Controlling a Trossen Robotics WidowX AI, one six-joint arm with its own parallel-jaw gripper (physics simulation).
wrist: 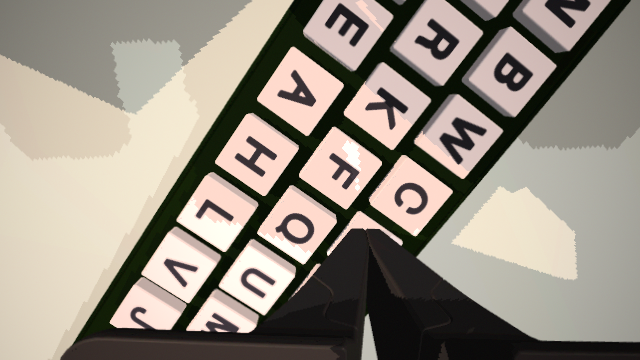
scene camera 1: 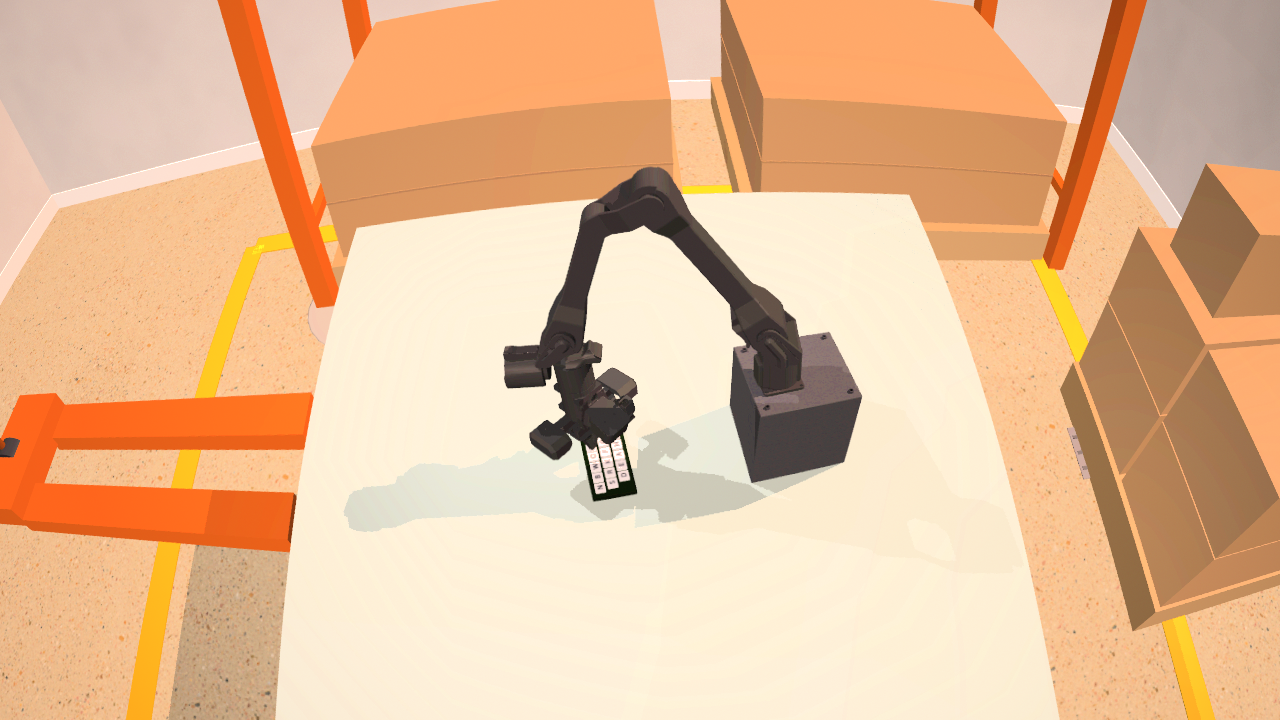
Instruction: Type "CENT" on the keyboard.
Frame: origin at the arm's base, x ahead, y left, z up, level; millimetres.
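Seen in the pictures: gripper, fingertip midpoint: (wrist: 364, 242) (scene camera 1: 592, 447); arm's base, link origin: (scene camera 1: 778, 379).
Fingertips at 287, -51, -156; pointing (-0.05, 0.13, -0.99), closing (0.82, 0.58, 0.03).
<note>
Pixels of each thing's top centre, then the offset from my fingertips to it, as dx, dy, dz. Level surfaces: height alone.
- dark green keyboard, top centre: (wrist: 286, 241) (scene camera 1: 602, 438) -19, -12, +4
- C key, top centre: (wrist: 411, 198) (scene camera 1: 593, 456) +1, +19, +4
- E key, top centre: (wrist: 347, 23) (scene camera 1: 621, 464) -40, +45, +4
- N key, top centre: (wrist: 567, 3) (scene camera 1: 600, 487) +2, +81, +4
- pale table, surface height: dz -12
The dark green keyboard (scene camera 1: 614, 491) (wrist: 280, 52) with pale lettered keys lies on the table; the arm hides its far part in the scene view. My gripper (wrist: 364, 242) is shut and empty. In the wrist view its tips overlap a key whose letter is hidden, next to the C key (wrist: 411, 196) in the same row. The E key (wrist: 347, 31) is at the top, and part of the N key (wrist: 565, 15) shows at the top right. The T key does not show a readable letter. Whether the tips touch the key I cannot tell.
The arm's dark base block (scene camera 1: 796, 429) stands on the pale table (scene camera 1: 662, 626), right of the keyboard. Large boxes (scene camera 1: 501, 80) (scene camera 1: 895, 71) stand behind the table, more boxes (scene camera 1: 1208, 447) at the right, and orange forks (scene camera 1: 179, 420) at the left edge.
</note>
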